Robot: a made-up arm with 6 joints.
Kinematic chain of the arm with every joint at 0, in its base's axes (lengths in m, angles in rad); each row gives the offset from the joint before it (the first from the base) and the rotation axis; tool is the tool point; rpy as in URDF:
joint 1: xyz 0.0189 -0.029 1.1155 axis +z
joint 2: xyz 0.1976 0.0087 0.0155 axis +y
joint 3: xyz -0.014 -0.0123 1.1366 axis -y
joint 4: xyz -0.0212 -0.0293 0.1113 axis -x
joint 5: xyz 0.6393 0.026 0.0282 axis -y
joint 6: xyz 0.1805 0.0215 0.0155 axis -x
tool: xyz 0.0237 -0.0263 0.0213 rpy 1.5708 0 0
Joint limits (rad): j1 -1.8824..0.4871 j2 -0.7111..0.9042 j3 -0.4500..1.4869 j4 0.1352..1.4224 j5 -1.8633..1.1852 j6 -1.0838..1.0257
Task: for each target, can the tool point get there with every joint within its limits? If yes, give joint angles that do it. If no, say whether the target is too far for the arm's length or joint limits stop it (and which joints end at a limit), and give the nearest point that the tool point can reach.
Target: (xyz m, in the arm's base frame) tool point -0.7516 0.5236 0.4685
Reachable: no: joint limits stop it (at a limit: joint 1, joint 2, joint 3, joint 6) | nearest point -0.4501 -1.1101 1.1842 | short by 1.809 m
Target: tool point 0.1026 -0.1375 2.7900
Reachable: yes | joints 0.0622 -0.4521 0.5711 0.8336 -1.0810 0.2008
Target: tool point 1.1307 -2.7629 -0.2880
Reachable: no: too far | nearest point 0.6357 -1.5458 1.2113 | short by 1.994 m
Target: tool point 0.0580 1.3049 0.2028
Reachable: no: joint limits stop it (at a limit: joint 1, joint 2, joint 3, joint 4, joint 6) | nearest point 1.1199 0.7341 1.1248 | short by 1.518 m
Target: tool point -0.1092 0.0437 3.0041
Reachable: yes | joints -0.0806 -0.2004 1.0704 0.3023 0.9461 0.3771
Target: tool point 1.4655 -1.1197 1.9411
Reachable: yes | joints -0.6727 0.7764 0.5831 0.9857 0.2421 -0.8034
